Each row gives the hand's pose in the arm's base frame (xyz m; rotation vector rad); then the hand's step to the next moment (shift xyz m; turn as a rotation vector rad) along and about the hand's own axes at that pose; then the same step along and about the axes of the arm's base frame.
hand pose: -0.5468 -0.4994 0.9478 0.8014 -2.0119 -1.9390
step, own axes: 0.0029 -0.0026 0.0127 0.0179 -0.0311 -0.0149
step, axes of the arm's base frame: -0.0085 0.0093 -0.0043 0.0000 -0.0213 -0.0325
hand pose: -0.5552 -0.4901 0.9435 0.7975 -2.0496 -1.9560
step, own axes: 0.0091 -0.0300 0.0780 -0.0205 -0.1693 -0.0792
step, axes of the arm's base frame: -0.0388 0.0633 -0.0393 0.0973 -0.0546 -0.1513
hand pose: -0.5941 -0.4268 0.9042 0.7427 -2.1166 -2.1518
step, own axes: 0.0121 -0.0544 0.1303 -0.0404 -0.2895 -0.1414
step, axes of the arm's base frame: -0.0403 0.1215 -0.0608 0.1732 -0.0971 -0.2569
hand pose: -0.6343 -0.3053 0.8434 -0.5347 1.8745 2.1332
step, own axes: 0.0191 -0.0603 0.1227 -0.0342 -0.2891 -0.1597
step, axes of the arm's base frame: -0.0050 0.1288 -0.0495 0.1694 -0.1156 -0.2611
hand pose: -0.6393 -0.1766 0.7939 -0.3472 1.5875 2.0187
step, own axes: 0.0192 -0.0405 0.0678 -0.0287 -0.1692 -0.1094
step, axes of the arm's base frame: 0.0155 0.0760 -0.0244 0.1043 -0.0851 -0.1527
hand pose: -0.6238 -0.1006 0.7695 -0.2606 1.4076 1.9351
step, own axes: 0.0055 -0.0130 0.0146 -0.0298 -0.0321 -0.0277
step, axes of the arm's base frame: 0.0080 0.0173 -0.0071 0.0357 -0.0328 -0.0184
